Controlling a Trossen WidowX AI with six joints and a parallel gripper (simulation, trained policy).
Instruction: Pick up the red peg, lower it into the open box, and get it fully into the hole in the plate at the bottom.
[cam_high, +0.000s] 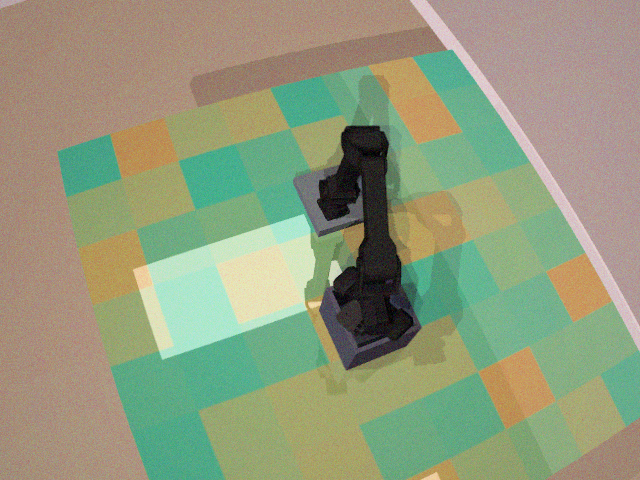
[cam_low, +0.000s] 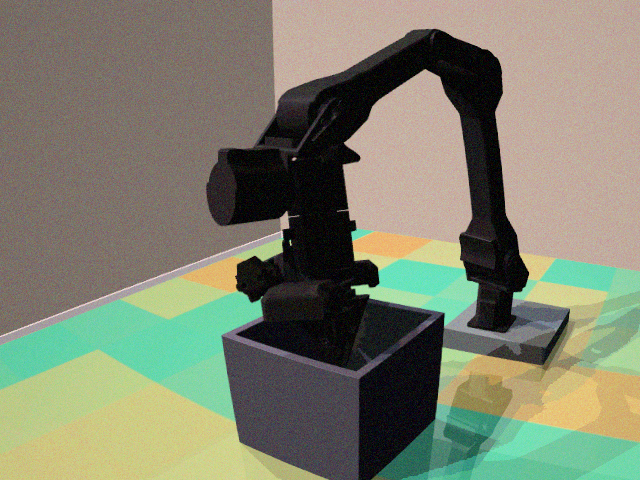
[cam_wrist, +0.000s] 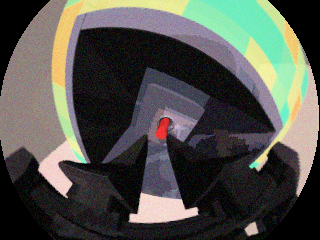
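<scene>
The red peg is 4 cm below my gripper tip and 1 cm behind it. From my gripper tip the other things lie so: grey plate: 5 cm below, 1 cm behind.
</scene>
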